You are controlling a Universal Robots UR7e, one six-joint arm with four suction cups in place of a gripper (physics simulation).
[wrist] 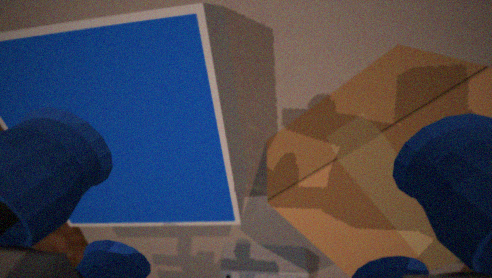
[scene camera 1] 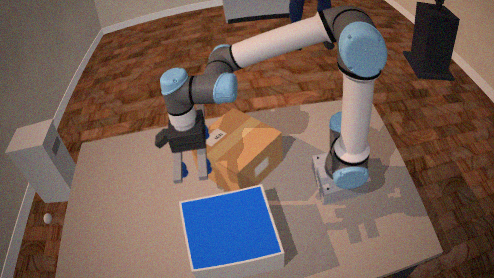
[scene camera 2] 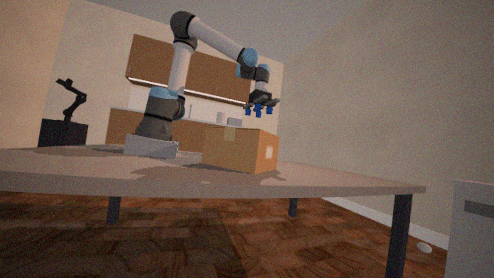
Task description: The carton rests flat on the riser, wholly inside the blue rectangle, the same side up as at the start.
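The brown carton (scene camera 1: 255,139) (scene camera 2: 230,150) (wrist: 360,192) rests flat on the table, turned at an angle to the riser. A tape strip and a small label show on its top, and a pale label on one side. The white riser (scene camera 1: 250,266) (wrist: 245,95) stands beside it; the blue rectangle (scene camera 1: 230,227) (wrist: 150,100) covers most of its top and bears no carton. My gripper (scene camera 1: 195,152) (scene camera 2: 258,111) (wrist: 252,215) is open, its blue suction cups holding nothing. In scene camera 2 it hangs above the carton with a gap. The riser does not show in scene camera 2.
The table (scene camera 1: 115,200) (scene camera 2: 325,182) bears the arm's base (scene camera 1: 345,175) (scene camera 2: 150,145), right of the carton in scene camera 1. A grey-white cabinet (scene camera 1: 37,160) (scene camera 2: 472,235) stands off the table's end. A black pedestal (scene camera 1: 432,42) (scene camera 2: 62,134) stands farther away.
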